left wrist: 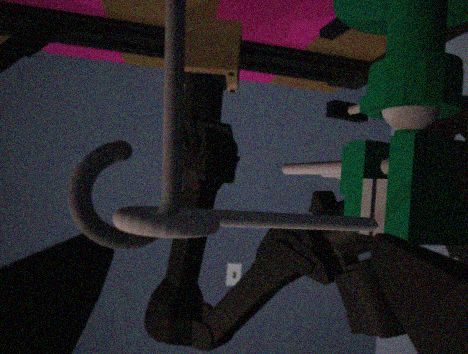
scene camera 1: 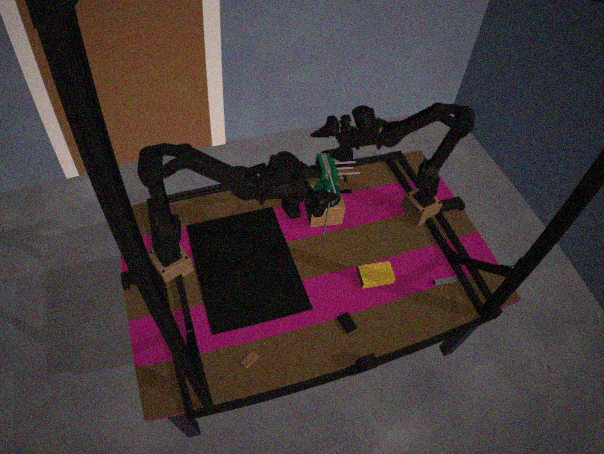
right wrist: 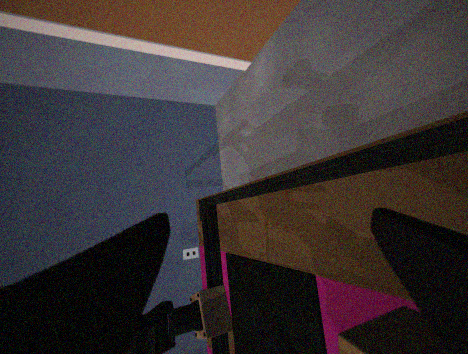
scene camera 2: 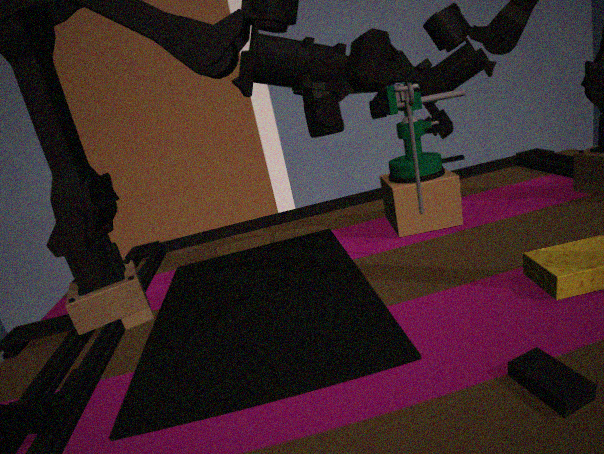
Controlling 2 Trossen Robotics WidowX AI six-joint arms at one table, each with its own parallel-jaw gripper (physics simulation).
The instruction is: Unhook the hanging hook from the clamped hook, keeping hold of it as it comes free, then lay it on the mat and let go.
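The grey hanging hook hangs from the clamped hook, its shaft beside the wood block. In the left wrist view the clamped hook juts from the green vise, and the two curls cross. My left gripper is open and empty at the vise and hooks; one fingertip shows at the lower left of its wrist view, the other is hard to make out. My right gripper is open and empty behind the vise. The black mat lies on the table.
The vise stands on a wood block at the back. A yellow block, a small black block, a small orange piece and a grey bar lie on the table. Dark frame posts stand around it.
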